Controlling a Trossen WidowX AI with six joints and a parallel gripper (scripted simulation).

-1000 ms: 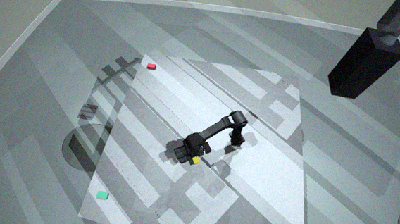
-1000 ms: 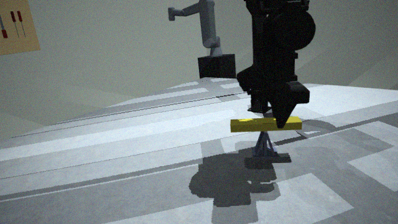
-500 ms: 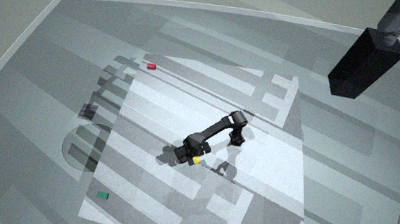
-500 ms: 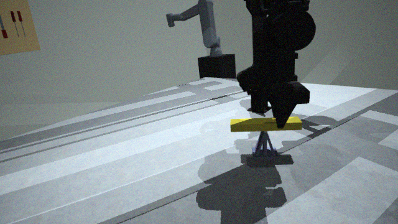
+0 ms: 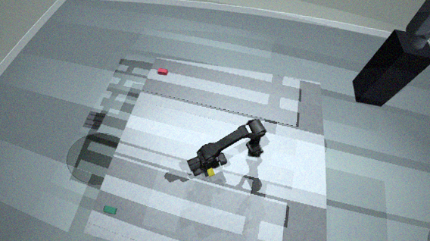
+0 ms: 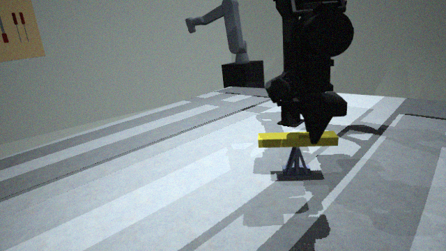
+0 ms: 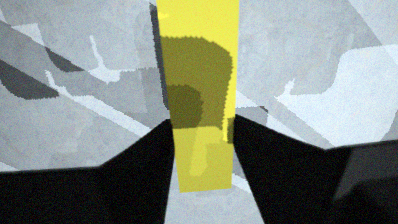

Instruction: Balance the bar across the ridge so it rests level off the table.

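Right now the yellow bar is 20 mm ahead of my gripper tip and 20 mm to the right of it. From my gripper tip the other things lie so: red block: 500 mm ahead, 670 mm to the right, 50 mm below; green block: 500 mm ahead, 330 mm to the left, 60 mm below.
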